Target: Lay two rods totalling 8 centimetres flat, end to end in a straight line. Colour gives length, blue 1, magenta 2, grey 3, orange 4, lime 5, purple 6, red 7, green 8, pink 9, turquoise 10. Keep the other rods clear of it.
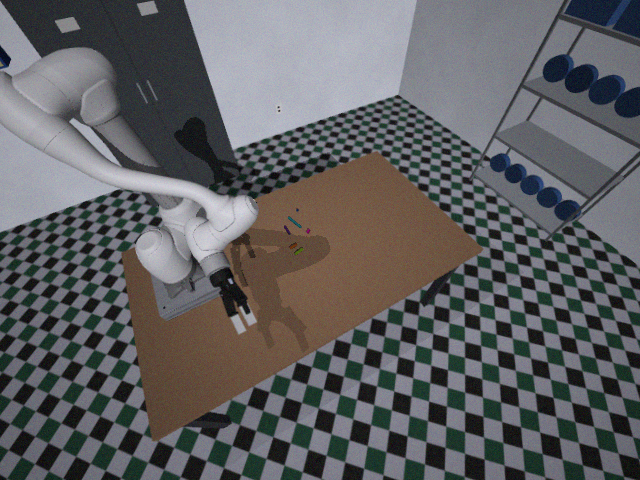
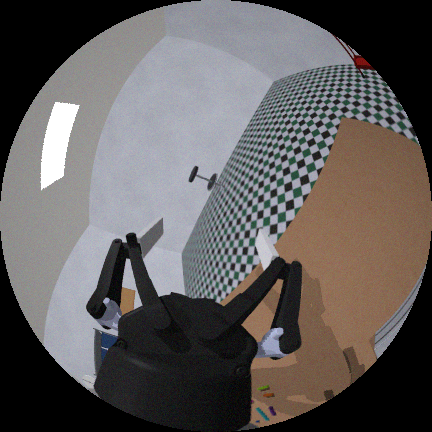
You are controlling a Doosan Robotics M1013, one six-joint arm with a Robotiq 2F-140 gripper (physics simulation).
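Seen in the pictures: gripper, fingertip midpoint: [image 1: 247, 328] [image 2: 208, 231]; arm's base, link origin: [image 1: 181, 273].
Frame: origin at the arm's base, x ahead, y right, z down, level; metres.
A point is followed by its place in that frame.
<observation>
My gripper [image 1: 247, 321] {x 0.103, y 0.504, z -0.207 m} [image 2: 208, 231] {x 0.103, y 0.504, z -0.207 m} is open and empty, raised above the table's front left part, away from the rods. The rods lie apart on the table. An orange rod [image 1: 293, 245] {x 0.505, y 0.177, z 0.061 m} [image 2: 268, 395] lies close beside a lime rod [image 1: 298, 251] {x 0.502, y 0.223, z 0.061 m} [image 2: 263, 388] {x 0.503, y 0.217, z 0.061 m}, with a small gap. A purple rod [image 1: 286, 229] {x 0.539, y 0.070, z 0.060 m} [image 2: 272, 410] and a turquoise rod [image 1: 294, 222] {x 0.601, y 0.058, z 0.064 m} [image 2: 262, 414] lie further back. A short magenta rod [image 1: 308, 230] {x 0.624, y 0.152, z 0.062 m} lies right of the turquoise one. A tiny blue rod [image 1: 297, 209] {x 0.669, y -0.003, z 0.060 m} [image 2: 257, 421] lies at the back.
The brown table [image 1: 392, 222] {x 1.006, y 0.404, z 0.071 m} [image 2: 380, 210] {x -0.086, y 0.342, z 0.071 m} carries the arm's grey base plate [image 1: 191, 304] {x -0.035, y 0.151, z 0.030 m} at its left. The arm's shadow falls across the table and over the orange and lime rods. A shelf rack [image 1: 568, 116] stands at the right, and a dark cabinet [image 1: 155, 56] stands behind the arm.
</observation>
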